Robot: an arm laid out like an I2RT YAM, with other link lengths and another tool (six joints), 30 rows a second.
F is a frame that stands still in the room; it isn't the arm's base.
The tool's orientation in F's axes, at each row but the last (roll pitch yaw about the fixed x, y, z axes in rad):
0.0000, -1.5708, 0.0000
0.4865, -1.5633, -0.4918
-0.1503, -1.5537, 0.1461
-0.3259, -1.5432, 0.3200
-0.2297, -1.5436, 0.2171
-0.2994, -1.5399, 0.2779
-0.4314, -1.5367, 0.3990
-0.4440, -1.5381, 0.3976
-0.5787, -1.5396, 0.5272
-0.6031, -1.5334, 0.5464
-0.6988, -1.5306, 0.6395
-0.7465, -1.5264, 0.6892
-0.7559, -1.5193, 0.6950
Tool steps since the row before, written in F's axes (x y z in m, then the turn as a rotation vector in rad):
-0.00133, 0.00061, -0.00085, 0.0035, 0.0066, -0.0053
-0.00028, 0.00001, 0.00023, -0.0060, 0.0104, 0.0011
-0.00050, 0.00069, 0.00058, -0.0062, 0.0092, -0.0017
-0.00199, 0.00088, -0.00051, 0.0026, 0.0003, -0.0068
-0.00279, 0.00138, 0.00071, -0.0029, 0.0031, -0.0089
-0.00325, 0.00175, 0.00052, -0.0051, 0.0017, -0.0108
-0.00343, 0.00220, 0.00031, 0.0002, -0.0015, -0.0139
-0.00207, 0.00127, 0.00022, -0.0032, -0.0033, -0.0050
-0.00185, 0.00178, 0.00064, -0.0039, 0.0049, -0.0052
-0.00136, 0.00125, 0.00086, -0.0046, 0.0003, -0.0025
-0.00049, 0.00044, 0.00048, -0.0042, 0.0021, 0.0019
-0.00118, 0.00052, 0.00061, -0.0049, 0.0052, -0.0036
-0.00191, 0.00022, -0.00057, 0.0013, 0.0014, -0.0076
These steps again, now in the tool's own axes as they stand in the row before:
-0.00085, 0.00061, 0.00133, -0.0053, 0.0066, -0.0035
0.00023, 0.00001, 0.00028, 0.0010, 0.0104, 0.0061
0.00057, 0.00069, 0.00051, -0.0018, 0.0092, 0.0062
-0.00055, 0.00087, 0.00198, -0.0067, 0.0004, -0.0028
0.00064, 0.00134, 0.00283, -0.0090, 0.0031, 0.0027
0.00044, 0.00168, 0.00330, -0.0109, 0.0017, 0.0048
0.00023, 0.00208, 0.00351, -0.0139, -0.0013, -0.0007
0.00017, 0.00117, 0.00213, -0.0051, -0.0034, 0.0029
0.00062, 0.00167, 0.00196, -0.0052, 0.0048, 0.0040
0.00084, 0.00115, 0.00145, -0.0026, 0.0001, 0.0045
0.00047, 0.00040, 0.00053, 0.0018, 0.0018, 0.0044
0.00058, 0.00043, 0.00123, -0.0036, 0.0050, 0.0051
-0.00064, 0.00012, 0.00190, -0.0075, 0.0017, -0.0015

